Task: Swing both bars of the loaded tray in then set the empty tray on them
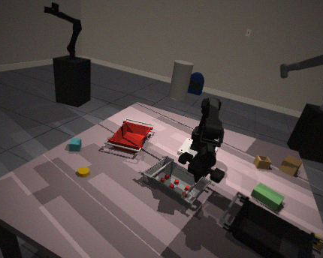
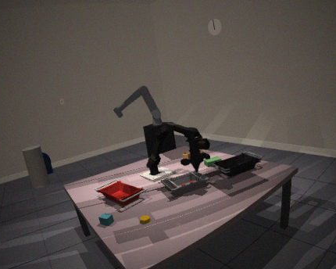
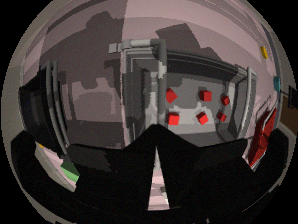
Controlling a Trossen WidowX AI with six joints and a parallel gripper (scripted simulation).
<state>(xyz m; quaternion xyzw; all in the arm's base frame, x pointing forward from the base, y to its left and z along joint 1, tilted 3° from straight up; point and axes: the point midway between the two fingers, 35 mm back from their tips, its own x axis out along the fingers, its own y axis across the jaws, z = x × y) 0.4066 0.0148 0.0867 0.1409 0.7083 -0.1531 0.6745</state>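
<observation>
The red tray is 40 cm to the right of my gripper tip, 32 cm behind it and 4 cm below it. Also, from my gripper tip: teal cube: 64 cm to the right, 12 cm behind, 7 cm below; green block: 35 cm to the left, 12 cm behind, 7 cm below.
</observation>
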